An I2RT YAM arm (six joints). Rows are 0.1 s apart.
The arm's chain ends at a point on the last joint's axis. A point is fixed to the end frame.
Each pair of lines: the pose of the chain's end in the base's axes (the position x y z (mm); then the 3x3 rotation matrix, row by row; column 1 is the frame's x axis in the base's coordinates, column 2 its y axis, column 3 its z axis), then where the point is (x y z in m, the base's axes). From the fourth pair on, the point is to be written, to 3 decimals.
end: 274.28, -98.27, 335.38; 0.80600, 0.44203, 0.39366; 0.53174, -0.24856, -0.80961; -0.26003, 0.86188, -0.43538
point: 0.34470 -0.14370 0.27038
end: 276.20, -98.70, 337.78; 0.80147, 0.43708, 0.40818; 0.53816, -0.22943, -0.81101; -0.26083, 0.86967, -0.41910
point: 0.34781 -0.14420 0.27415
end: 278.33, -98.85, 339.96; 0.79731, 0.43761, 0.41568; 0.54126, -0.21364, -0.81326; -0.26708, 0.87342, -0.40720
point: 0.35042 -0.14462 0.27707
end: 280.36, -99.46, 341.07; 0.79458, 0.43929, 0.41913; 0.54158, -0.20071, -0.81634; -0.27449, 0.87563, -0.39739
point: 0.353 -0.146 0.279
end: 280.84, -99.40, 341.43; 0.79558, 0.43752, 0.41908; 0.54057, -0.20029, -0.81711; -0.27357, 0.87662, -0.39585
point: 0.353 -0.146 0.279
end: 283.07, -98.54, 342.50; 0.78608, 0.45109, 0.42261; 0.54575, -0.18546, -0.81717; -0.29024, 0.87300, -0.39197
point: 0.355 -0.145 0.280
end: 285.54, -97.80, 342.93; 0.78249, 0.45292, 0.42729; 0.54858, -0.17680, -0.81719; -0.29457, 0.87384, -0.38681
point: 0.358 -0.144 0.281
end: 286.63, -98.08, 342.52; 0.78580, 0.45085, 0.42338; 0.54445, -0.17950, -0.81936; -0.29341, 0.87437, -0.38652
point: 0.359 -0.145 0.280
